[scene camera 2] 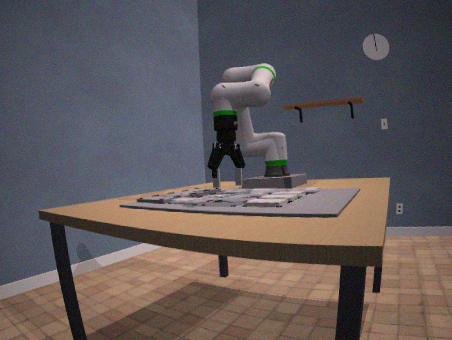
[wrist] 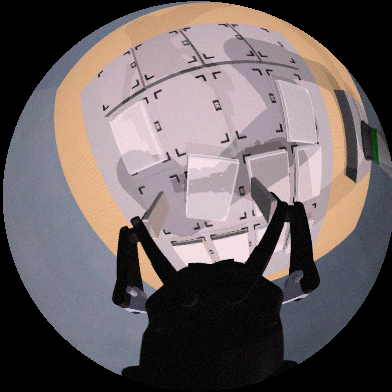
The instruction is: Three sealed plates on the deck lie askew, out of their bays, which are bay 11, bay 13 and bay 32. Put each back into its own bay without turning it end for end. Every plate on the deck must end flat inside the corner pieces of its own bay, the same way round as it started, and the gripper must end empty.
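Seen in the pictures: gripper, fingertip midpoint: [scene camera 2: 228,186] [wrist: 208,192]; arm's base at its link origin: [scene camera 2: 277,176].
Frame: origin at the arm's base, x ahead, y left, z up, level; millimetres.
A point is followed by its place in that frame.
My gripper [scene camera 2: 227,184] {x 613, y -41, z 8 mm} [wrist: 208,192] {x 613, y -41, z 8 mm} is open and empty, its fingertips above the deck [scene camera 2: 327,202] {x 727, y 351, z -43 mm} [wrist: 92,112] {x 771, y -321, z -45 mm}. In the wrist view a white sealed plate [wrist: 211,189] {x 613, y -27, z -28 mm} lies between and beyond the fingers, slightly turned, across the gap between two bays' corner marks. A second plate [wrist: 136,137] {x 686, y -173, z -30 mm} lies askew at the left, over some of its corner marks. A third plate [wrist: 298,112] {x 395, y -105, z -29 mm} lies slightly turned at the upper right, beside dark corner marks. The bay numbers are too small to read. In the scene view the plates lie too flat to tell apart.
Other plates [wrist: 272,167] {x 494, y -22, z -30 mm} [wrist: 309,172] {x 401, y 21, z -30 mm} [wrist: 231,245] {x 628, y 134, z -30 mm} [wrist: 192,251] {x 728, y 118, z -30 mm} sit in bays right of the middle plate and nearer the gripper. A dark ridge [wrist: 203,65] {x 521, y -244, z -45 mm} crosses the deck's far part. The robot's base block [scene camera 2: 275,181] {x 154, y 29, z -17 mm} [wrist: 348,137] {x 149, y -15, z -37 mm} stands beyond the deck on the wooden table [scene camera 2: 200,227] {x 1041, y 60, z -55 mm}.
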